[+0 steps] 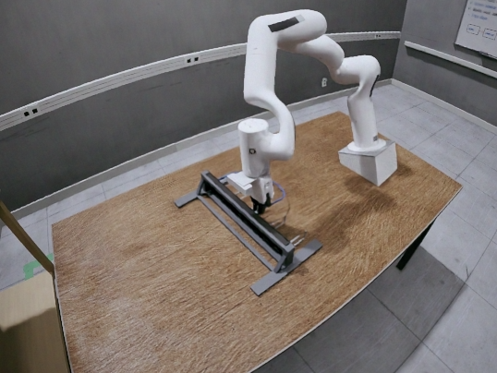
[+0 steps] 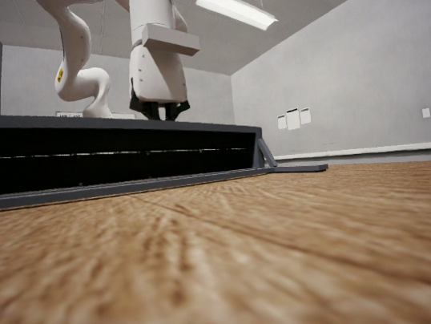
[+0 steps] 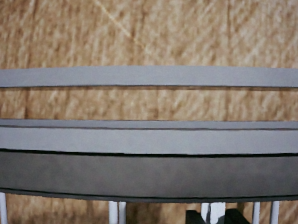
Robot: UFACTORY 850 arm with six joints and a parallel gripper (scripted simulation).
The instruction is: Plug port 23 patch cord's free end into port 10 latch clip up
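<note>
Now: hand 2 cm short of the plug and 1 cm above it.
</note>
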